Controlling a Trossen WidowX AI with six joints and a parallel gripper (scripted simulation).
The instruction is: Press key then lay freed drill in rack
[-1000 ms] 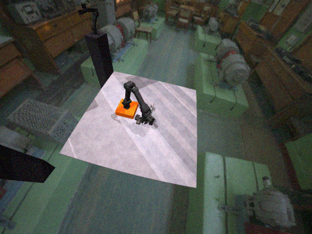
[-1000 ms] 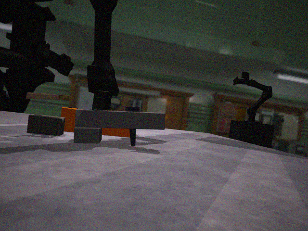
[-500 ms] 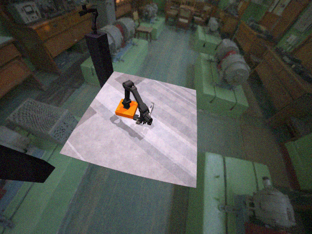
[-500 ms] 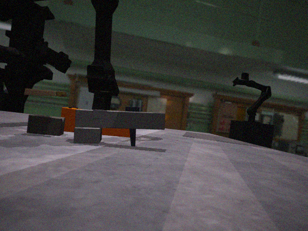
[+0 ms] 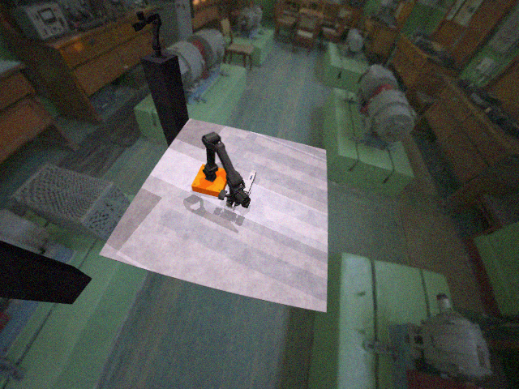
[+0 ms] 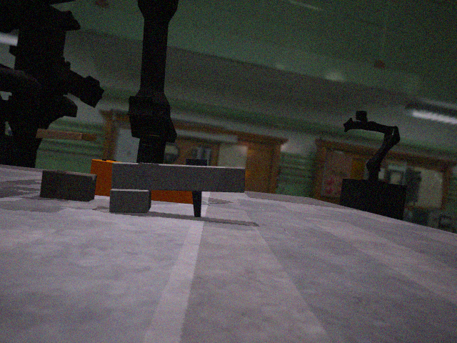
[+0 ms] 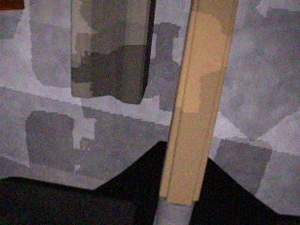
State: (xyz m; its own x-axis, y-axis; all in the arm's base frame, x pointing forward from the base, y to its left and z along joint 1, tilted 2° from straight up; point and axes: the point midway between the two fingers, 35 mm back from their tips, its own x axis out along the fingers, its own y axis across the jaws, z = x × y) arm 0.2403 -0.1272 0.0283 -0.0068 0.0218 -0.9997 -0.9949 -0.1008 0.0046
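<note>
My gripper tip is 4 cm to the right of the tan drill and 4 cm below it. Also, from my gripper tip: grey rack (5 cm behind, 4 cm to the left, 4 cm below); then dark key (1 cm ahead, 24 cm to the left, 1 cm below).
</note>
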